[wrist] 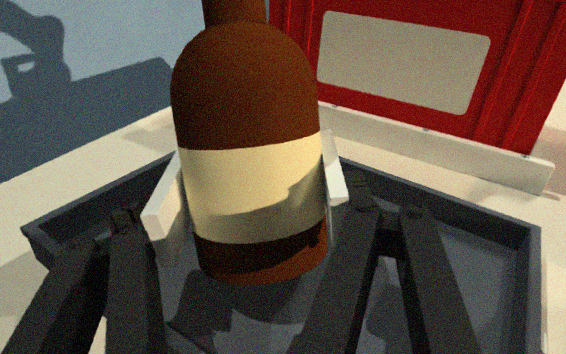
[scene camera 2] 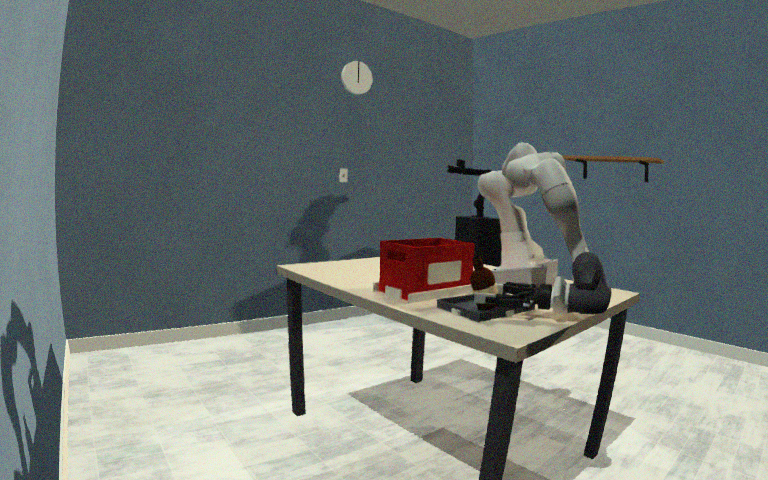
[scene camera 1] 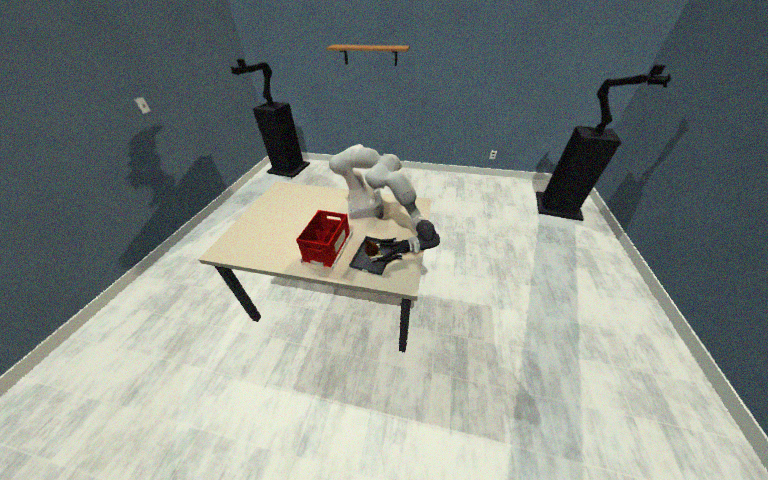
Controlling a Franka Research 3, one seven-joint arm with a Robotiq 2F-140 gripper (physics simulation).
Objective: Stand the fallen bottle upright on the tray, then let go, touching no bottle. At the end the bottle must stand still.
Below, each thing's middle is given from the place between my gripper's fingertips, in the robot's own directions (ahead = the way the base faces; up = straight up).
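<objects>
My hand is 10 mm past the brown bottle (scene camera 2: pixel 482 280), 20 mm to the right of it and 30 mm below it. The dark tray (wrist: pixel 196 306) is 10 mm to the left of my hand, 40 mm behind it and 50 mm below it. As for the low pale strip (wrist: pixel 501 166), I see it 180 mm to the right of my hand, 20 mm behind it and 40 mm below it. Going by their middles, of the things named here the low pale strip is the farthest from my hand.
</objects>
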